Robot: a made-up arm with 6 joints.
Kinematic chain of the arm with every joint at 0, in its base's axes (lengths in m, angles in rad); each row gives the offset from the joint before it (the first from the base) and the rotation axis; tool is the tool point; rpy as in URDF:
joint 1: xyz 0 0 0.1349 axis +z
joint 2: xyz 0 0 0 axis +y
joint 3: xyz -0.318 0 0.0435 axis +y
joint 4: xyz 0.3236 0 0.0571 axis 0.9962 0 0.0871
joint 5: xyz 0 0 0 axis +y
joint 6: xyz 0.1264 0 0.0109 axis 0.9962 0 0.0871
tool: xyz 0 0 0 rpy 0 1.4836 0
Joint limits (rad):
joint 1: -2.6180..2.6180
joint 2: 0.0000..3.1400
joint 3: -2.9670..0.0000
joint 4: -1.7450..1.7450
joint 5: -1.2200..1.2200
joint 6: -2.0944..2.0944
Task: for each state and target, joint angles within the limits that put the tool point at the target. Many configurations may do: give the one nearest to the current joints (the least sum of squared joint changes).
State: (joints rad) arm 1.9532 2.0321 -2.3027 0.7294 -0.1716 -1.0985
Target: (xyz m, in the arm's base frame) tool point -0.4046 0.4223 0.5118
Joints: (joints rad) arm 2.3384 1.8794 -1.9165 0.7300 -0.0260 -1.0985
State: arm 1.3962 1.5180 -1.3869 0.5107 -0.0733 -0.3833
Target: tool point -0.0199 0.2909 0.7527
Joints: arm 1.6634 1.2777 -1.8200 0.4911 -0.1197 -0.3833
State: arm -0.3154 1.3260 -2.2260 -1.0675 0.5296 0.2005
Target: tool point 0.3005 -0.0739 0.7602
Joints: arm -0.0715 1.4020 -2.0893 -1.0251 0.5016 0.2005
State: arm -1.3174 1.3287 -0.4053 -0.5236 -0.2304 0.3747
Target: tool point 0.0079 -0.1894 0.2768
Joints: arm -1.5650 0.4689 -0.2026 -0.5118 -0.1107 0.3747
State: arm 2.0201 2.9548 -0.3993 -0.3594 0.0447 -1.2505
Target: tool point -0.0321 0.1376 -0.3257
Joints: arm 1.7856 3.1339 -1.0012 -0.3471 -0.0482 -1.2505
